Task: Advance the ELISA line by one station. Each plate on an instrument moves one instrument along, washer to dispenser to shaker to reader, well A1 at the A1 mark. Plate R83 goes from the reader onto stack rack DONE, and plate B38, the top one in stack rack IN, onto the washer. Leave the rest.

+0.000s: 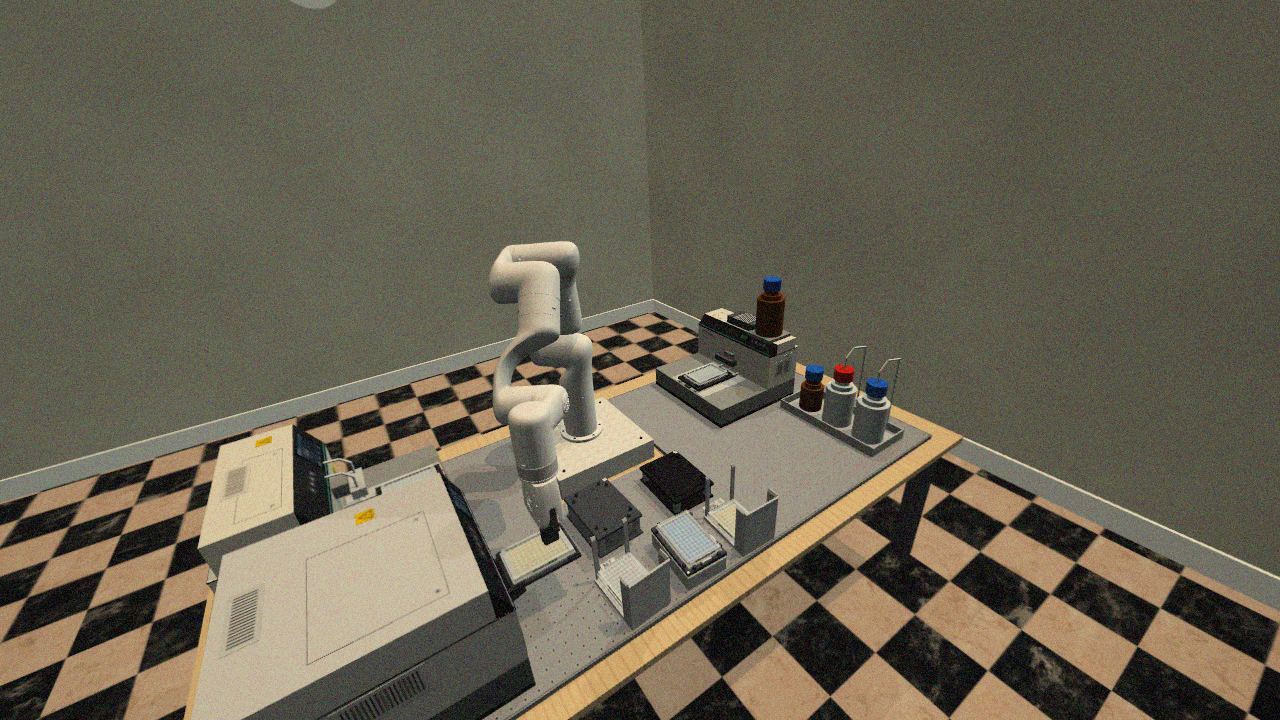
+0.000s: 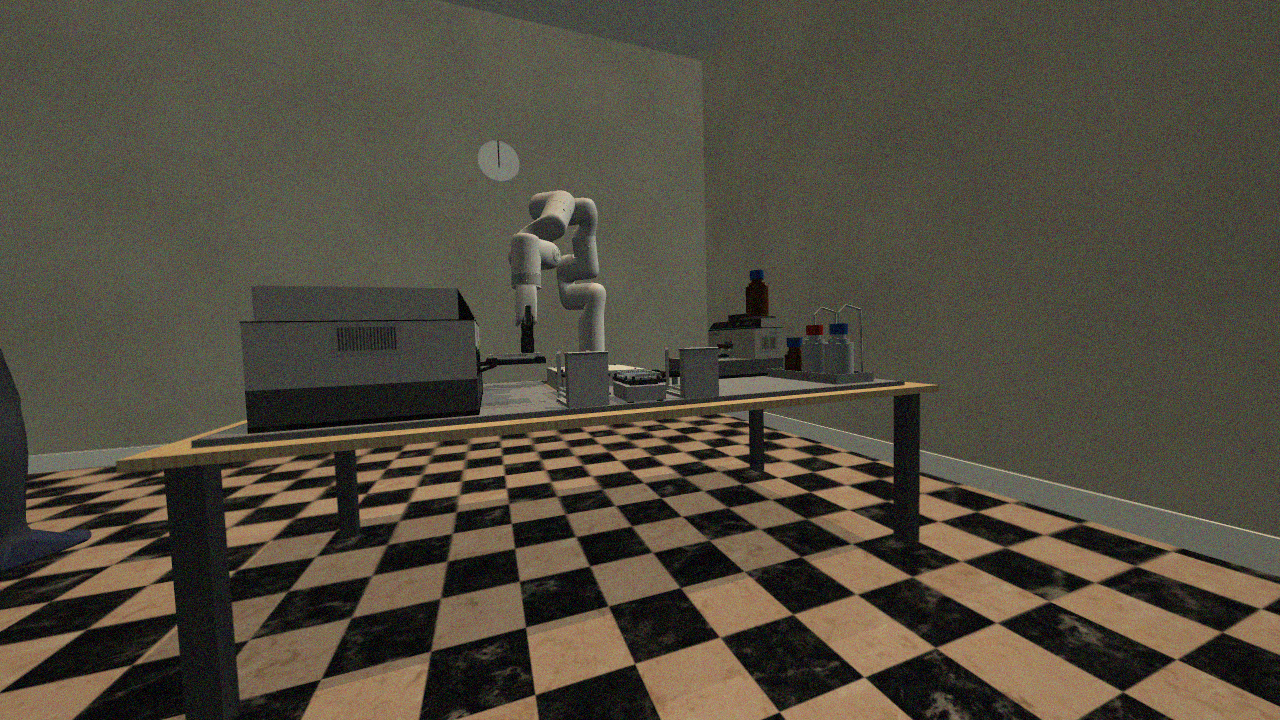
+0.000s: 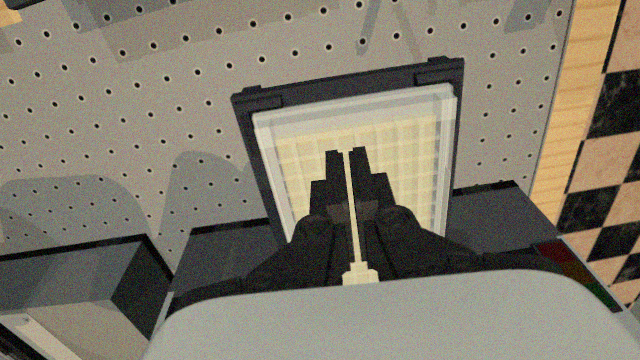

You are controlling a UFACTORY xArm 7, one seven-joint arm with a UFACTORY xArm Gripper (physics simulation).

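Where they show: gripper, fingertip midpoint: (image 1: 550, 540) (image 2: 527, 353) (image 3: 348, 176); arm's base at its link origin: (image 1: 581, 430).
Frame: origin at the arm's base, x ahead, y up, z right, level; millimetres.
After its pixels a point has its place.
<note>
My gripper (image 1: 549, 537) @(x 339, y 73, z 343 mm) (image 2: 527, 351) @(x 339, y 73, z 343 mm) (image 3: 348, 176) @(x 339, y 73, z 343 mm) is shut and empty, its dark fingertips nearly together over the yellow-welled plate (image 1: 526, 564) @(x 350, y 71, z 409 mm) (image 3: 300, 145) @(x 324, y 68, z 324 mm). That plate lies on the dark tray (image 2: 514, 360) @(x 385, y 57, z 391 mm) (image 3: 350, 82) @(x 353, y 59, z 308 mm) sticking out of the large front-left instrument (image 1: 375, 573) @(x 312, y 218, z 631 mm) (image 2: 358, 358) @(x 432, y 78, z 706 mm). The plate's label is not readable. A blue-welled plate (image 1: 687, 539) @(x 509, y 16, z 117 mm) sits on a low instrument between two stack racks (image 1: 646, 592) @(x 539, y 28, z 274 mm) (image 1: 758, 522) @(x 601, y 29, z -13 mm) (image 2: 587, 379) @(x 540, y 12, z 268 mm) (image 2: 699, 373) @(x 601, y 10, z -14 mm), which hold pale plates. Another plate (image 1: 706, 374) @(x 118, y 40, z -453 mm) sits on the back-right instrument (image 1: 756, 358) @(x 250, y 106, z -546 mm). Rack labels are not readable.
A dark grey block (image 1: 604, 510) @(x 305, y 8, z 176 mm) and a black block (image 1: 677, 479) @(x 353, y -6, z -30 mm) stand near the robot's base (image 1: 617, 443) @(x 129, y -1, z -27 mm). Another instrument (image 1: 255, 483) @(x -99, y 218, z 722 mm) with tubes stands at the back left. A bottle tray (image 1: 881, 445) @(x 672, y -28, z -533 mm) stands at the right, and a brown bottle (image 1: 769, 313) @(x 270, y 261, z -572 mm) (image 2: 757, 297) @(x 281, y 250, z -580 mm) stands on the back-right instrument.
</note>
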